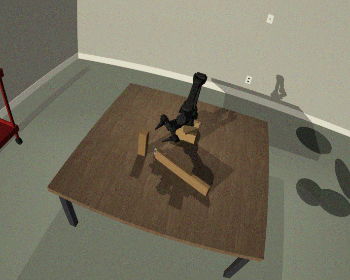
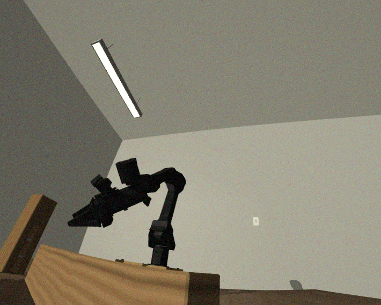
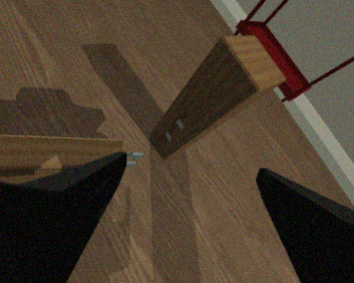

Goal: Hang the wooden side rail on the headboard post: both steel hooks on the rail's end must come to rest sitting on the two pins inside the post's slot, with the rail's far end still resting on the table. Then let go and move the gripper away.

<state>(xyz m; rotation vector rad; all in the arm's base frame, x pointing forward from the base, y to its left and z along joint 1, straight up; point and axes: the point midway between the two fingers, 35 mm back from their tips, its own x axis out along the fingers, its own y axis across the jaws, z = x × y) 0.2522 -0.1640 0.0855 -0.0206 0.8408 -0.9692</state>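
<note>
Right now the headboard post is 80 mm to the right of my gripper tip, 50 mm below it and 30 mm ahead of it.
</note>
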